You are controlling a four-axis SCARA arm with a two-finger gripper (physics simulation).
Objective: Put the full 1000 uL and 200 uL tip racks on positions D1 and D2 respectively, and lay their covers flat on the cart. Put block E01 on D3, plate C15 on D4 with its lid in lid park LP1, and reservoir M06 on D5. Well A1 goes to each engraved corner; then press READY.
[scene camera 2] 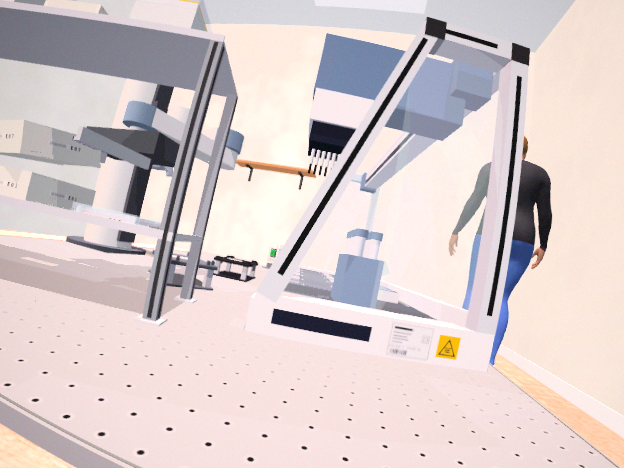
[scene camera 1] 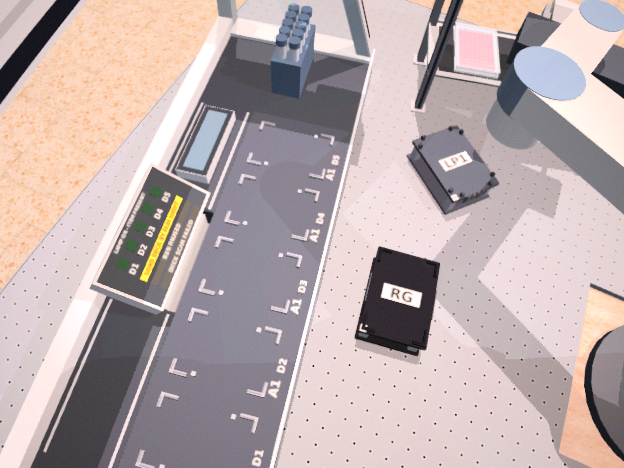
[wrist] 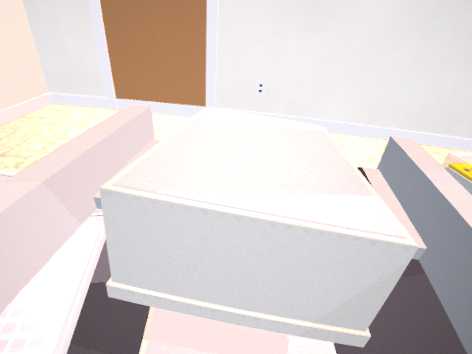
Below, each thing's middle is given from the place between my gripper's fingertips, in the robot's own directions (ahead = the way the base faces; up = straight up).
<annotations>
My gripper is now 140 mm short of the flat white plate [scene camera 1: 476, 48], 100 mm above it and 40 mm to the right of it. From my hand the other things lie so: trough [scene camera 1: 203, 150] (510 mm ahead, 450 mm to the left, 160 mm below).
</annotations>
